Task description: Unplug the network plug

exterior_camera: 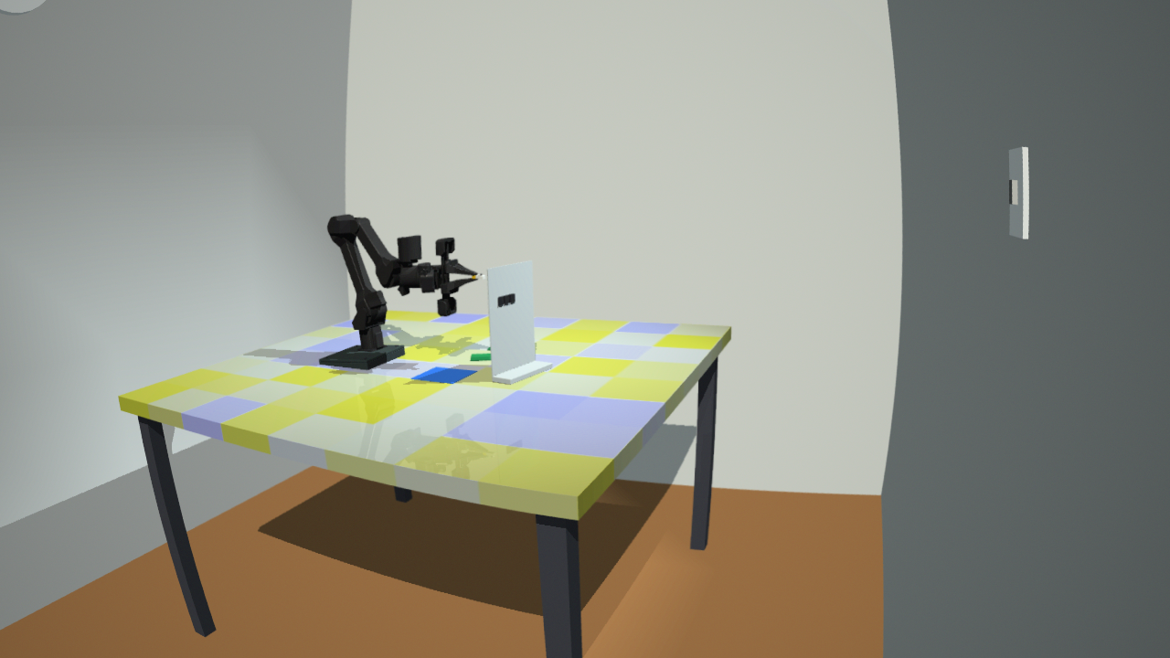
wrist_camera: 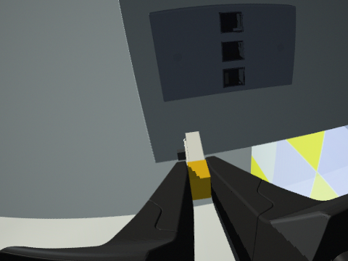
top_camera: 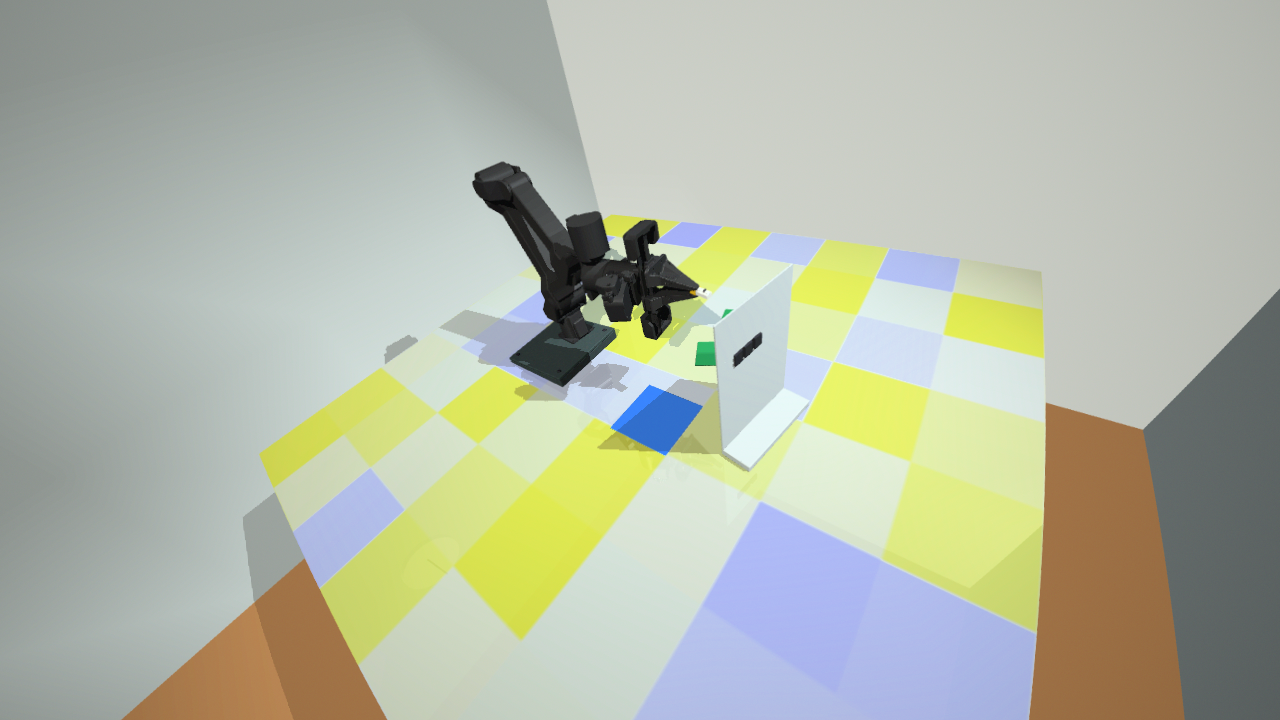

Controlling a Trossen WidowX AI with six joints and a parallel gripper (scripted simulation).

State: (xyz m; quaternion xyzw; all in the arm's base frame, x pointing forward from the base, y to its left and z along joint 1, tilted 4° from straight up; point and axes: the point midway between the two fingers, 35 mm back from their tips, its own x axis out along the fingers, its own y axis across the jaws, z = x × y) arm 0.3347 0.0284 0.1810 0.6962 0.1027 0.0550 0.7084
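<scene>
Now: gripper tip 220 mm above the blue square, 100 mm to the left of it and 40 mm past it. The rest, counted from my gripper tip: upright panel: 110 mm below, 110 mm ahead, 20 mm to the right; network plug: 10 mm ahead.
</scene>
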